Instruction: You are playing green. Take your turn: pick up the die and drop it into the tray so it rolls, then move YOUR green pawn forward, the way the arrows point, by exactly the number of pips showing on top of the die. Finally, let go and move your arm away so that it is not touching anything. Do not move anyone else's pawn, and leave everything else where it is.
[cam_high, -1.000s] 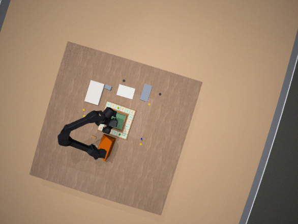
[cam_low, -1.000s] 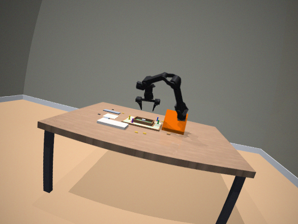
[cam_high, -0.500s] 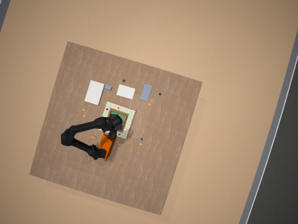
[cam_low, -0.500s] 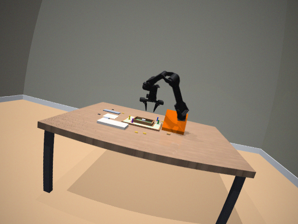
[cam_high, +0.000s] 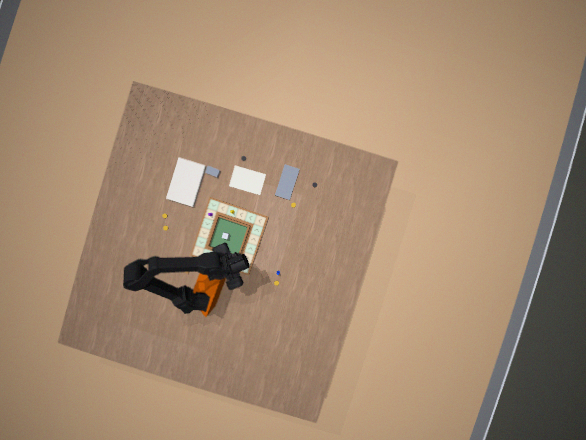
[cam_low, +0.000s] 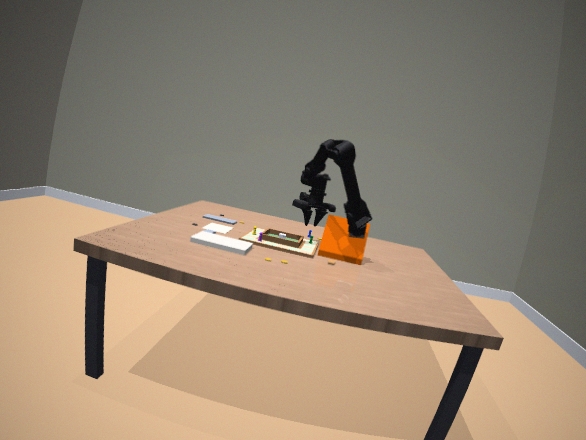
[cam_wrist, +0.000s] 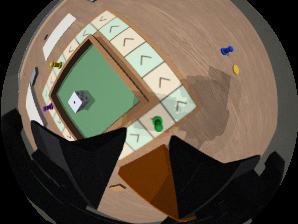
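The green pawn is 20 mm behind my gripper tip and 60 mm below it. From my gripper tip the other things lie so: blue pawn (200 mm to the right, 70 mm below); white die (100 mm ahead, 70 mm to the left, 60 mm below); green tray (100 mm ahead, 60 mm to the left, 80 mm below).
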